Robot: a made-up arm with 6 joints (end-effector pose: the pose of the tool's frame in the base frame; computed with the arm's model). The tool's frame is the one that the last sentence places.
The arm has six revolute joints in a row. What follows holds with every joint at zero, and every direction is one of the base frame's.
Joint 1 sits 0.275 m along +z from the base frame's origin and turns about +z.
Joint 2 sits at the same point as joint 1 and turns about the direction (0, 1, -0.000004).
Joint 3 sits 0.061 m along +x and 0.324 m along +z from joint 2 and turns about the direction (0, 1, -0.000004).
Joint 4 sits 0.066 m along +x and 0.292 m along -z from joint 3 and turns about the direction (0, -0.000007, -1).
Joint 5 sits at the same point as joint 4 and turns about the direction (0, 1, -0.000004).
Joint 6 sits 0.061 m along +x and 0.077 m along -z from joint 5 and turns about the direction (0, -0.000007, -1).
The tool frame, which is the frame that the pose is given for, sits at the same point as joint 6; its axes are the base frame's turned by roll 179.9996, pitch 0 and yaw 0 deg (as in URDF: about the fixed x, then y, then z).
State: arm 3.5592 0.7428 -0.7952 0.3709 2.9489 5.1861
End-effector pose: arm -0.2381 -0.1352 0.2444 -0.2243 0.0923 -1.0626
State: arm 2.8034 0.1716 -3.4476 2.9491 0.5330 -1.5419
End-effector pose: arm -0.0094 0.0060 0.9625 0.6653 0.0078 1.0645
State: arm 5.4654 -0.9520 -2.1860 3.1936 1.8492 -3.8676
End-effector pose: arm -0.2661 0.2770 0.8427 -1.9723 0.8033 0.5084
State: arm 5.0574 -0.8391 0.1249 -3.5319 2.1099 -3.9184
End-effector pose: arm 0.0745 -0.0978 0.4088 0.4282 -0.0660 1.3805
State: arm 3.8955 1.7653 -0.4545 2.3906 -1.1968 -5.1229
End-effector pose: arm -0.0810 0.0119 0.0874 -0.3297 -0.9325 -1.1076
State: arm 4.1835 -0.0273 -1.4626 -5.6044 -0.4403 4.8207
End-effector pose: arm -0.2483 -0.3154 0.7075 1.2009 -0.7778 -0.5439
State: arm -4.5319 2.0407 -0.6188 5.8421 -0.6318 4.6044
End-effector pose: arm -0.0342 -0.0376 -0.1232 -2.4073 -0.5099 -2.8028
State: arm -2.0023 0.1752 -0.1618 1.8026 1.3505 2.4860
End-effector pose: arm -0.0256 -0.1994 0.2140 1.9333 -0.8961 0.6225
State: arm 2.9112 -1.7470 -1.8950 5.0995 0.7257 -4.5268
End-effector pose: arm 0.5589 -0.1259 0.5898 -0.4311 0.5458 0.3928
